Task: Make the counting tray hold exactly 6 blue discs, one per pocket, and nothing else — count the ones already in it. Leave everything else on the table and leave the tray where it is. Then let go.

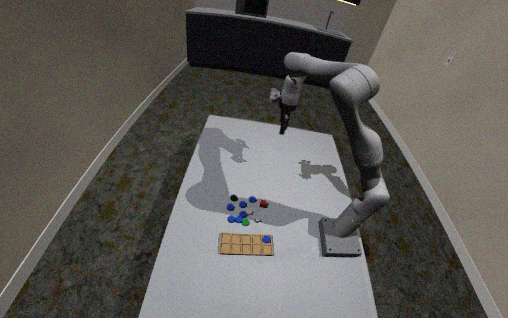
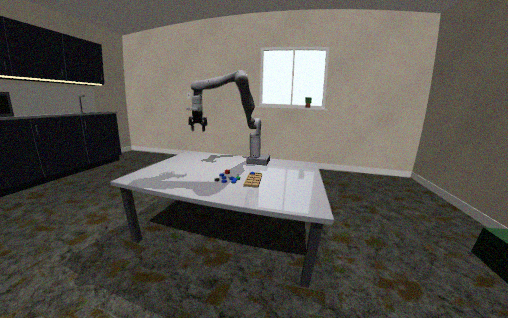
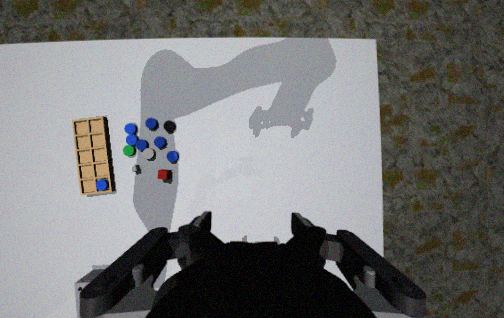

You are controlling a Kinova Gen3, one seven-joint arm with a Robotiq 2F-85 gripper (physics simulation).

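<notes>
The wooden counting tray (image 1: 246, 244) (image 2: 253, 180) (image 3: 93, 156) has two rows of pockets. One blue disc (image 1: 267, 239) (image 3: 102, 185) sits in a corner pocket at the end nearer the robot base; the other pockets look empty. Beside the tray several loose blue discs lie in a loose group, among them one blue disc (image 1: 252, 199) (image 3: 172, 156) near the red cube and another blue disc (image 1: 231, 219) (image 3: 130, 128) near the tray. My gripper (image 1: 282, 133) (image 2: 198, 130) (image 3: 251, 220) is open and empty, high above the table, well away from the discs and tray.
Among the blue discs lie a green disc (image 1: 245, 222) (image 3: 128, 150), a black disc (image 1: 234, 198) (image 3: 169, 126) and a white disc (image 3: 150, 154). A red cube (image 1: 263, 204) (image 2: 227, 171) (image 3: 163, 174) and a small white cube (image 3: 136, 169) lie nearby. The arm's base (image 1: 342, 246) stands at the table's edge.
</notes>
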